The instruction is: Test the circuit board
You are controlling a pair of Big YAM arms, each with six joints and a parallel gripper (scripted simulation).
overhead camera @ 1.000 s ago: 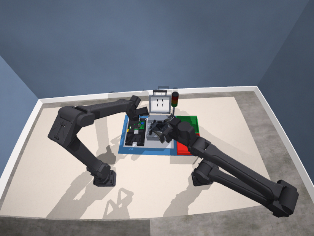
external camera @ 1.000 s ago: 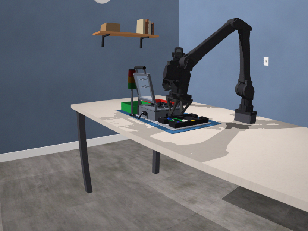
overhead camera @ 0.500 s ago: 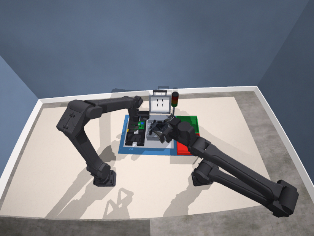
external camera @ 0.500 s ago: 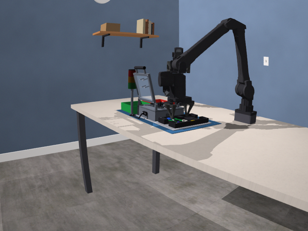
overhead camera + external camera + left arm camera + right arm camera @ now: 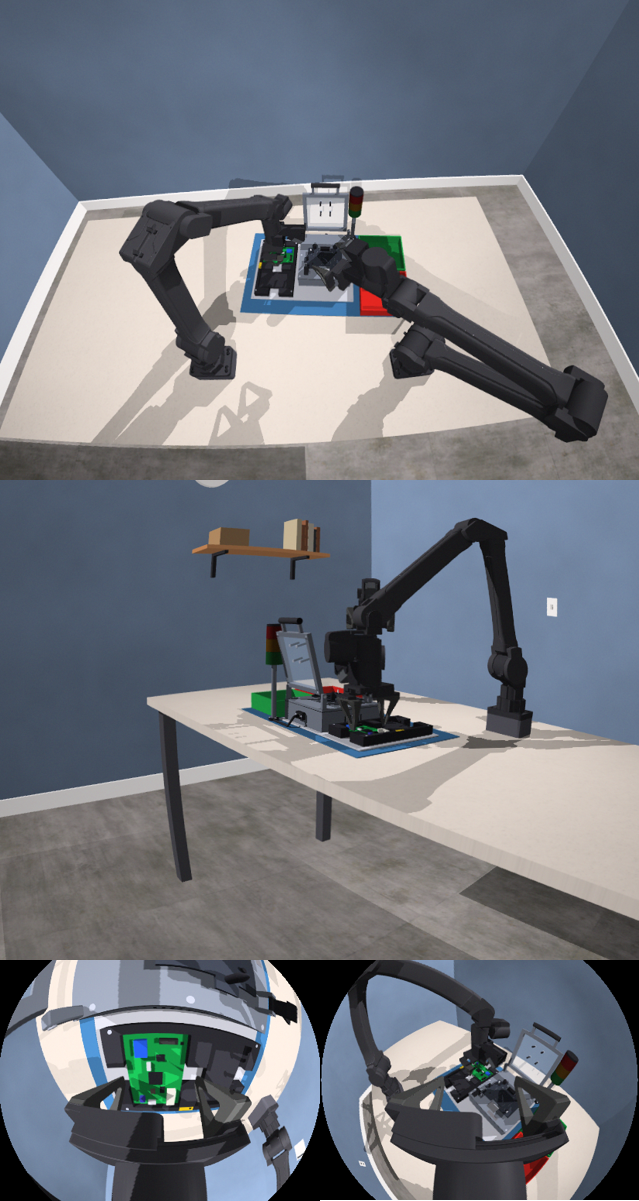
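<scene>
Now: left hand 10 mm short of the green circuit board and 10 mm above it. Also, from my left hand: red bin: 360 mm to the right, 160 mm behind, 20 mm below; green bin: 370 mm to the right, 20 mm below, 10 mm behind; clear lid: 180 mm to the right, 150 mm above, 80 mm ahead.
</scene>
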